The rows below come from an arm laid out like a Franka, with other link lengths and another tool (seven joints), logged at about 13 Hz.
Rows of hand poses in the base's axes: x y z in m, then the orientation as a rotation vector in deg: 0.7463 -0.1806 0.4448 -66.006 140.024 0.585; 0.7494 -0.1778 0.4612 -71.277 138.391 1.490; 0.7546 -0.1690 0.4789 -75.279 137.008 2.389; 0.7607 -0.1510 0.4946 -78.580 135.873 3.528; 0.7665 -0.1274 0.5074 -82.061 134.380 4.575; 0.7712 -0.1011 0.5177 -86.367 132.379 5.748; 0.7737 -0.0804 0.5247 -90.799 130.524 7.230; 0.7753 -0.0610 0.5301 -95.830 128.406 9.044; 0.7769 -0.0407 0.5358 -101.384 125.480 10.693; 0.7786 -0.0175 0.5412 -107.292 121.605 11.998; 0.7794 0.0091 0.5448 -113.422 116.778 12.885; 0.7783 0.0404 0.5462 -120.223 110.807 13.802; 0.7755 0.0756 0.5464 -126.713 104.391 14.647; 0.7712 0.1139 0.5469 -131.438 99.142 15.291; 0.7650 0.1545 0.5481 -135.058 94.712 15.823; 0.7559 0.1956 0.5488 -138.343 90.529 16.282; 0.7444 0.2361 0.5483 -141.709 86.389 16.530
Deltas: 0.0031 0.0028 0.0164 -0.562 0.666 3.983; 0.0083 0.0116 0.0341 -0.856 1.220 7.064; 0.0144 0.0296 0.0498 -0.884 1.874 9.652; 0.0202 0.0532 0.0626 -0.951 2.345 12.443; 0.0249 0.0795 0.0729 -1.112 2.868 15.914; 0.0274 0.1002 0.0799 -1.229 3.780 19.434; 0.0290 0.1196 0.0853 -1.350 4.996 23.416; 0.0306 0.1399 0.0910 -1.616 5.956 27.942; 0.0323 0.1631 0.0964 -2.059 6.483 32.957; 0.0331 0.1897 0.1000 -2.707 6.555 38.405; 0.0320 0.2210 0.1014 -3.480 6.544 44.691; 0.0292 0.2562 0.1016 -4.249 6.430 50.999; 0.0249 0.2945 0.1021 -4.789 6.253 55.866; 0.0187 0.3351 0.1033 -5.175 6.048 59.801; 0.0096 0.3762 0.1040 -5.577 5.899 63.451; -0.0019 0.4167 0.1035 -6.223 5.896 67.080
